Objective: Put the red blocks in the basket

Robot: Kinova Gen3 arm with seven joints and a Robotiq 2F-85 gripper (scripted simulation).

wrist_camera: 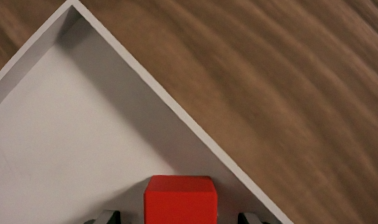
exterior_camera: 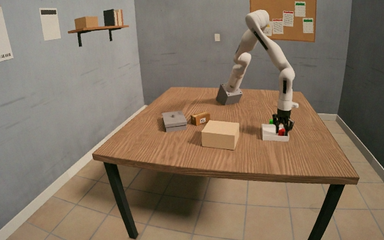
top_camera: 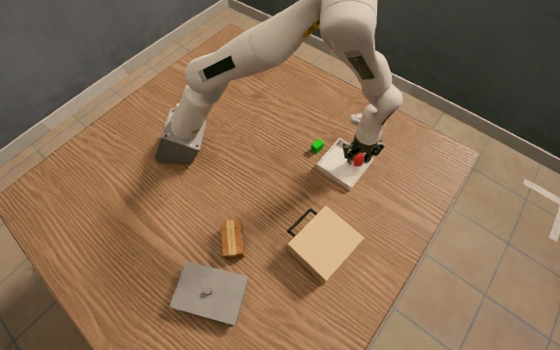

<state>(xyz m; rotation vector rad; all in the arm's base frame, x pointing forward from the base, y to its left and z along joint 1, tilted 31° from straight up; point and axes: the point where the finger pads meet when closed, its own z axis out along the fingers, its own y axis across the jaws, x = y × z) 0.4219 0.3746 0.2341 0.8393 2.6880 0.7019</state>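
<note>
The white basket is 40 mm to the right of my hand, 20 mm below it and 20 mm behind it. From my hand the other things lie so: green block 140 mm behind, 70 mm to the right, 20 mm below; then light wooden cabinet 290 mm to the right, 150 mm ahead, 10 mm above; then brown cardboard box 500 mm to the right, 20 mm behind.
</note>
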